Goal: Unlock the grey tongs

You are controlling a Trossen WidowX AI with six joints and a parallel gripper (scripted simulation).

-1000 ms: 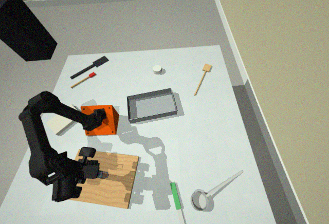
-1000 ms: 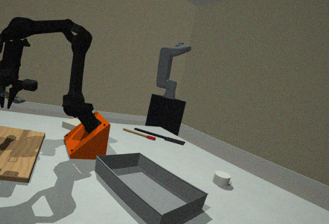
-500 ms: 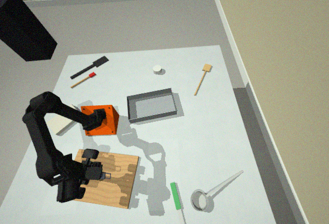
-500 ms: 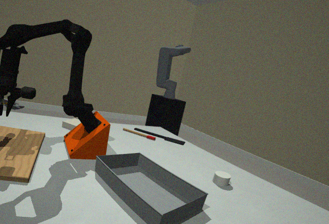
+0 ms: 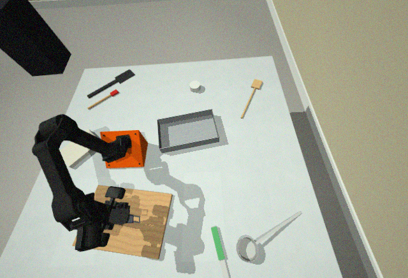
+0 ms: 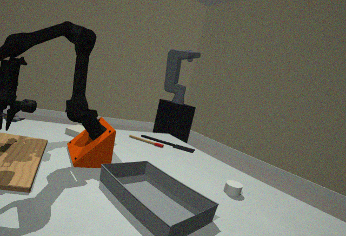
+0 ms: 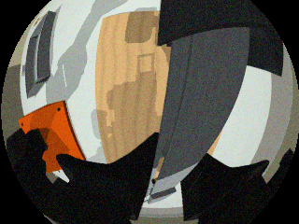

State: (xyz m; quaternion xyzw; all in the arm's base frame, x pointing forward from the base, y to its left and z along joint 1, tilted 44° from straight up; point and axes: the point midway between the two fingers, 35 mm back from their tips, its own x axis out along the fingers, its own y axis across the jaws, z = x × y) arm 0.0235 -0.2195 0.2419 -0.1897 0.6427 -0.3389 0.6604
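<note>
My gripper tip is 8 cm above the wooden board and 1 cm past it. From my gripper tip the other things lie so: green-handled tool 39 cm ahead, 16 cm to the right, 8 cm below; block 36 cm to the left, 30 cm behind, 8 cm below; grey roasting tin 40 cm to the left, 27 cm ahead, 7 cm below.
</note>
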